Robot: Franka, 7 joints.
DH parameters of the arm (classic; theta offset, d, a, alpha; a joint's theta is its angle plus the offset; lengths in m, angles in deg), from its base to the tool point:
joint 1: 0 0.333 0 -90
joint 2: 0 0 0 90
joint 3: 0 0.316 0.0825 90
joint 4: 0 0 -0.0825 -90
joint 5: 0 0.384 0 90
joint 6: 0 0 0.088 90
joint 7: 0 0.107 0 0
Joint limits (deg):
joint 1: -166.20..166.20
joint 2: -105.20..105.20
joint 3: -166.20..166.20
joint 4: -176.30..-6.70
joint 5: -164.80..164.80
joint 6: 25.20..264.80
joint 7: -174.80..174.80
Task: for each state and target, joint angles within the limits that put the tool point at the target. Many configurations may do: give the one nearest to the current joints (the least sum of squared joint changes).
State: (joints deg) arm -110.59 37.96 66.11 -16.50 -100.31 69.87 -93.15
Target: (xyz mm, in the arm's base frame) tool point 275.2 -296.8 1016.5
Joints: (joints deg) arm -85.52 13.14 82.71 -36.02 -97.08 79.29 -93.15
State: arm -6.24 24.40 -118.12 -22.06 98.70 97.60 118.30
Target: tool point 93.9 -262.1 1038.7
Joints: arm -10.62 10.71 -122.69 -27.22 89.55 62.18 118.30
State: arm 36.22 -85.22 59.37 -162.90 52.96 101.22 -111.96
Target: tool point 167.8 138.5 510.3
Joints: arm 4.72 -90.67 24.68 -170.45 46.18 117.15 -111.96
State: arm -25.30 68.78 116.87 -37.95 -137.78 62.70 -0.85
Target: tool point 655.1 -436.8 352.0
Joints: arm -43.28 85.83 113.13 -26.52 -139.85 66.38 -0.85
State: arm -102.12 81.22 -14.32 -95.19 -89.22 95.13 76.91
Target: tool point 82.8 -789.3 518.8
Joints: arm -76.44 45.38 -3.99 -53.12 -98.00 107.41 76.91
